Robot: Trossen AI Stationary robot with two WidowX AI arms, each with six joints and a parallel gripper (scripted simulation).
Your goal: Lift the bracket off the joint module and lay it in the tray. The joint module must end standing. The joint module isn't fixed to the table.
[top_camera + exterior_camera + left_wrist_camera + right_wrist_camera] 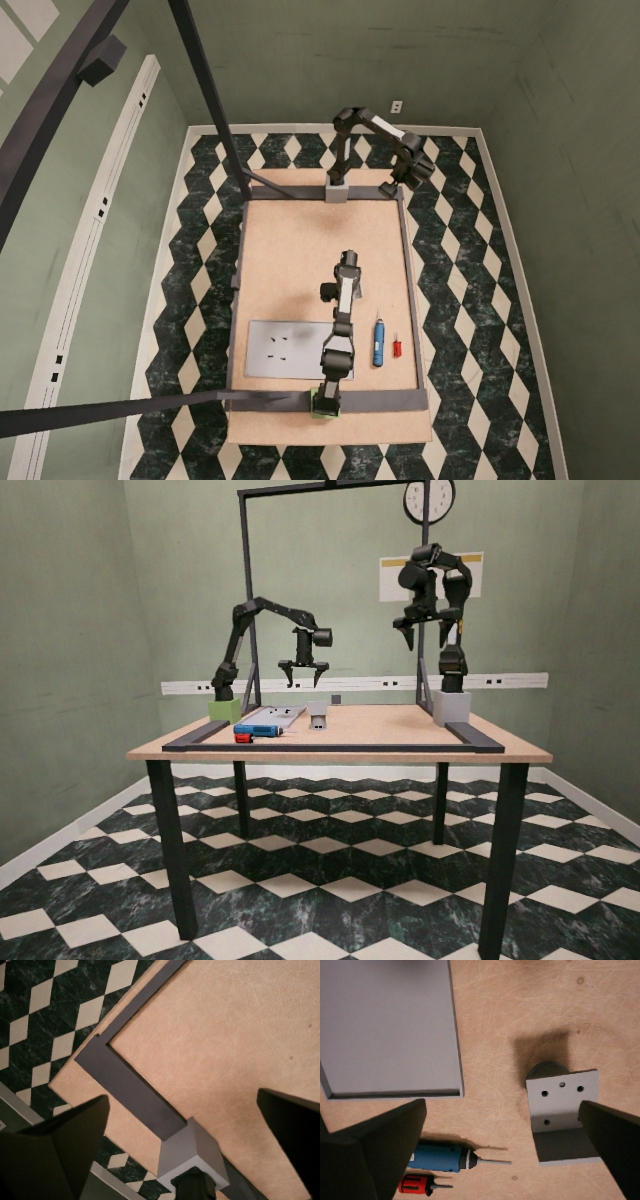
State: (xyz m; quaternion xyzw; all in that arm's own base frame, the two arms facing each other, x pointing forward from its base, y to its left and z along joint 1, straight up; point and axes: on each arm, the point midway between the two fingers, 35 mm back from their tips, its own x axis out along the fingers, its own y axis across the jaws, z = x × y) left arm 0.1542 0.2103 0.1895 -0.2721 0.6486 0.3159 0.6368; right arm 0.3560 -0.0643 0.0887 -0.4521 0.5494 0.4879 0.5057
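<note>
Right now my right hand is 110 mm above the grey angle bracket, 60 mm to the right of it and 50 mm short of it. Round my right hand: small red tool 240 mm ahead, 170 mm below, 140 mm to the right; flat grey tray 180 mm below, 170 mm to the right, 140 mm behind; joint module 160 mm below, 60 mm to the left, 40 mm ahead.
</note>
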